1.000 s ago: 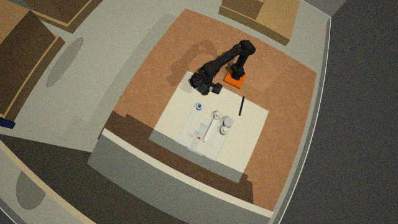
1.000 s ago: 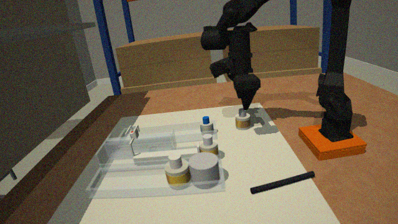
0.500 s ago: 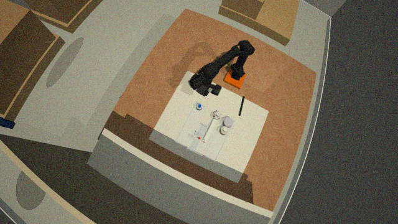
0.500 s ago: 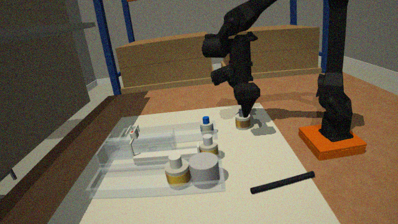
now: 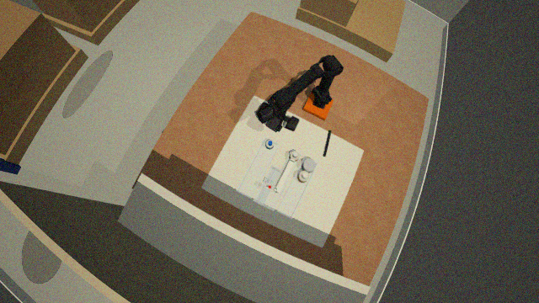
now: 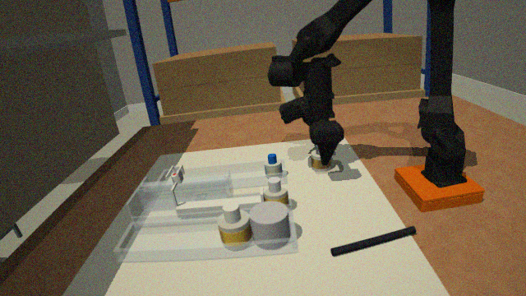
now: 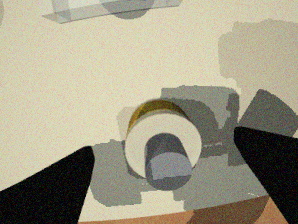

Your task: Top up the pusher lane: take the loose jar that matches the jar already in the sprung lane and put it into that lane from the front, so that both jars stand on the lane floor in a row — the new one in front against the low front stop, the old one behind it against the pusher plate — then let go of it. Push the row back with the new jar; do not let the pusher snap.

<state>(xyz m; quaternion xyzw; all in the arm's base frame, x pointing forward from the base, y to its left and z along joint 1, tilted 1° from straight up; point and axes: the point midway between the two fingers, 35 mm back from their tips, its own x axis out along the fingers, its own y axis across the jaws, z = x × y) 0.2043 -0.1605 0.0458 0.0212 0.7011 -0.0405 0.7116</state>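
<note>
The wide grey cylinder is 14 cm ahead of my gripper tip and 21 cm to the left of it. Round my gripper tip: black rod: 1 cm behind, 27 cm to the left, 2 cm below; pusher plate: 23 cm ahead, 10 cm to the left, 2 cm above; yellow-banded jar: 20 cm ahead, 21 cm to the left, 1 cm above.
</note>
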